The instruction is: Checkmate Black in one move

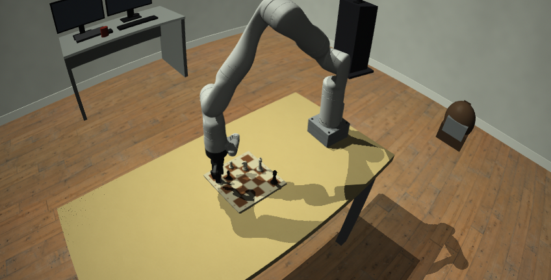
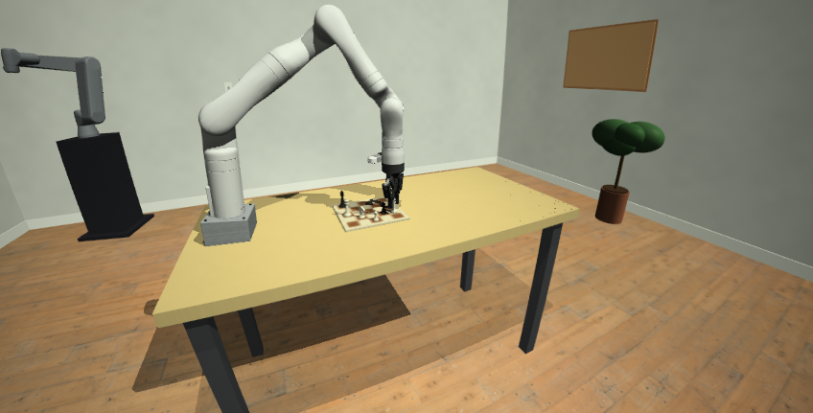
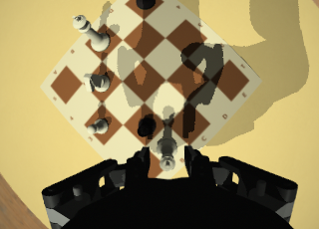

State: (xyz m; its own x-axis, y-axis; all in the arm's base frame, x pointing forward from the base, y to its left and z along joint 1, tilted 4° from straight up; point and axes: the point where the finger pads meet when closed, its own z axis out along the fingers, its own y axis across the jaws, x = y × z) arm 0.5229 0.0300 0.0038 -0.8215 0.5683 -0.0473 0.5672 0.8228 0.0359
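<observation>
My gripper is now 4 cm past the black pawn and 2 cm above it. Round my hand: small white piece: 7 cm behind, 5 cm to the right, 3 cm below; chessboard: 8 cm behind, 3 cm to the left, 4 cm below; tall white piece: 16 cm behind, 1 cm to the left, 1 cm below.
</observation>
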